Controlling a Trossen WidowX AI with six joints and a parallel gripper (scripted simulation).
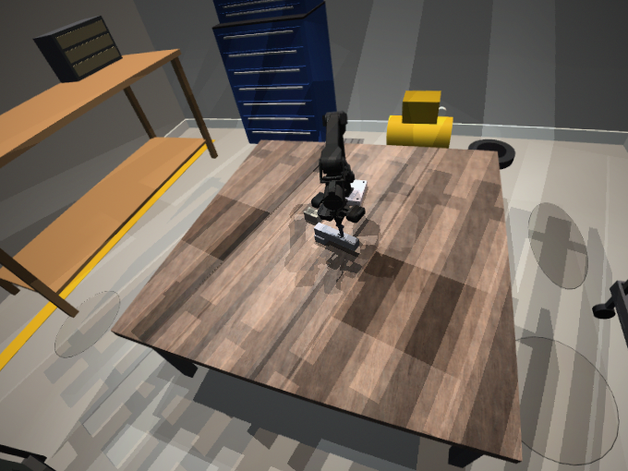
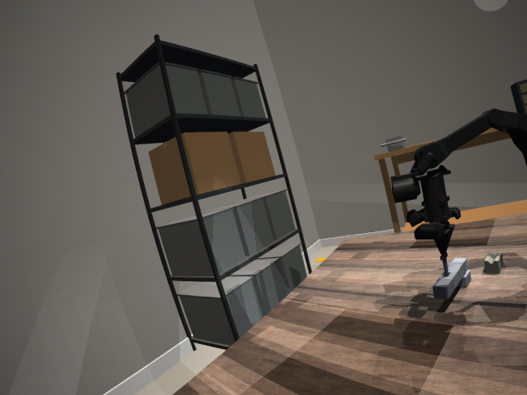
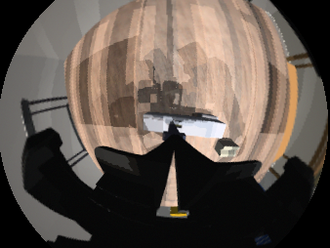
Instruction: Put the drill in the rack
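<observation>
Now: the dark key 3 cm below my gripper tip. Round my gripper tip: small rack: 18 cm to the right, 11 cm below, 11 cm behind; grey housing block: 9 cm below, 3 cm to the right, 1 cm behind; drill: 8 cm below, 5 cm to the right, 1 cm behind.
</observation>
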